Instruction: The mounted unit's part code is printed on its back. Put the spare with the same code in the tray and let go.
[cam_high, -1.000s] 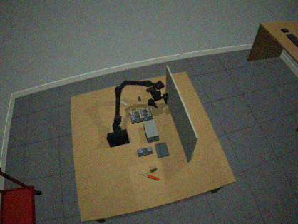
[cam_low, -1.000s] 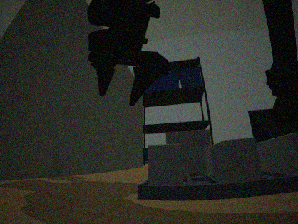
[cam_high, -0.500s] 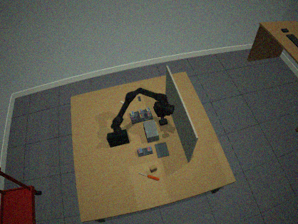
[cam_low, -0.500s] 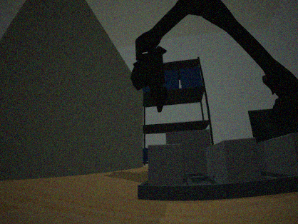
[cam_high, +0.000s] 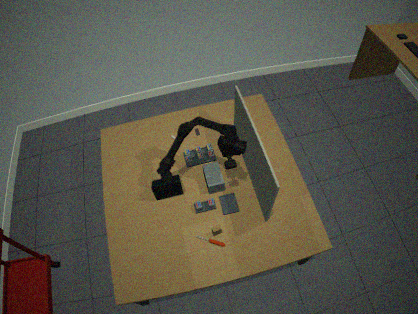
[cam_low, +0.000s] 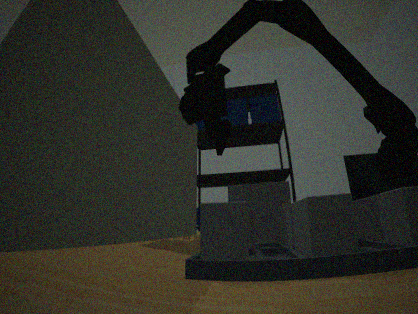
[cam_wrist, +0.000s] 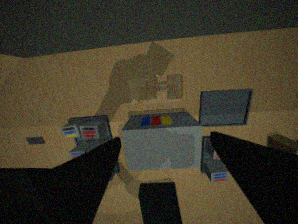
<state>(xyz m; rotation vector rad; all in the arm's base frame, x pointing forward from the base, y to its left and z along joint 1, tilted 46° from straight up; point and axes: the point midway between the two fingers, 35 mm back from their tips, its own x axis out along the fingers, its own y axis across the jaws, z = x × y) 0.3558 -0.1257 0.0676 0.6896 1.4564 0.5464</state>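
My gripper tip is 110 mm past the dark rack, 220 mm to the right of it and 190 mm above it. Round my gripper tip: tall grey panel: 150 mm ahead, 10 mm to the right, 30 mm above; then grey mounted unit: 80 mm behind, 20 mm to the left, 150 mm below; then dark tray: 50 mm behind, 170 mm to the right, 190 mm below.
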